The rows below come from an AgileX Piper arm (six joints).
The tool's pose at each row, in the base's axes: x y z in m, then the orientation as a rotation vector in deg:
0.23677 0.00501 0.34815 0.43 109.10 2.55
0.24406 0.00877 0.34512 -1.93 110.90 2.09
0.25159 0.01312 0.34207 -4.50 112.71 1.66
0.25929 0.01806 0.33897 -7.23 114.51 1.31
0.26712 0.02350 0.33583 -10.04 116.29 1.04
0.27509 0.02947 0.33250 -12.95 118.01 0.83
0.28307 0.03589 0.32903 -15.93 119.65 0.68
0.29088 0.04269 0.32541 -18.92 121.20 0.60
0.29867 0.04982 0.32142 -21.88 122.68 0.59
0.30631 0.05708 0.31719 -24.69 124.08 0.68
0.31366 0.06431 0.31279 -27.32 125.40 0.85
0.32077 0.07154 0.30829 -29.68 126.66 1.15
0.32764 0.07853 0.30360 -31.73 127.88 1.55
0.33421 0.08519 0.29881 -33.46 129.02 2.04
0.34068 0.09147 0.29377 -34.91 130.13 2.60
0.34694 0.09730 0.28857 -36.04 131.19 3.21
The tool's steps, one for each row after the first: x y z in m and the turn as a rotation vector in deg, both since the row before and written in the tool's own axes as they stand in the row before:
0.00058 0.00353 0.00798 -0.81 1.84 -1.85
0.00014 0.00401 0.00830 -0.93 1.88 -1.96
-0.00032 0.00445 0.00857 -1.05 1.91 -2.01
-0.00081 0.00476 0.00880 -1.13 1.92 -2.00
-0.00123 0.00506 0.00912 -1.21 1.90 -2.03
-0.00166 0.00527 0.00929 -1.26 1.86 -2.03
-0.00200 0.00542 0.00932 -1.30 1.80 -1.99
-0.00224 0.00550 0.00960 -1.33 1.76 -1.92
-0.00248 0.00539 0.00968 -1.32 1.69 -1.77
-0.00263 0.00517 0.00959 -1.29 1.61 -1.60
-0.00283 0.00497 0.00951 -1.27 1.52 -1.35
-0.00283 0.00459 0.00943 -1.21 1.44 -1.09
-0.00279 0.00417 0.00924 -1.14 1.31 -0.84
-0.00267 0.00368 0.00927 -1.08 1.23 -0.62
-0.00249 0.00320 0.00915 -0.99 1.12 -0.39

